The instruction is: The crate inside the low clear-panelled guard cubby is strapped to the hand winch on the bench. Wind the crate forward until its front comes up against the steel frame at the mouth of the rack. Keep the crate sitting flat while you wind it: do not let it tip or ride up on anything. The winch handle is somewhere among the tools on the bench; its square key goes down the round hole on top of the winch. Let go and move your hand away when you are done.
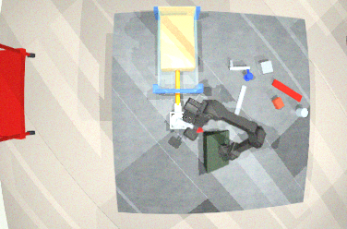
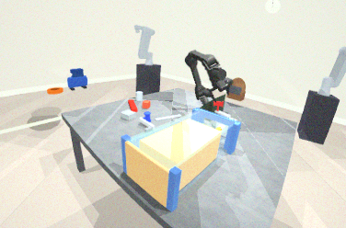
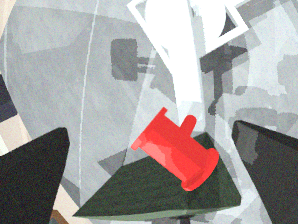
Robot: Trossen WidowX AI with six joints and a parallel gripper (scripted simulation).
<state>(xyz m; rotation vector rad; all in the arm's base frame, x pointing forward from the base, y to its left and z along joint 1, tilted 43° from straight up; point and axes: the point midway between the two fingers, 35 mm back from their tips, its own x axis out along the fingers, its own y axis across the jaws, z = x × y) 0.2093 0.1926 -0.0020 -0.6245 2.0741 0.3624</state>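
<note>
Right now my gripper tip is 1 cm to the right of the winch handle with red grip and 8 cm above it. Round my gripper tip: blue frame 19 cm ahead, 4 cm to the left, 9 cm below; white bar 7 cm ahead, 33 cm to the right, 19 cm below; white winch 2 cm ahead, 6 cm to the left, 16 cm below.
</note>
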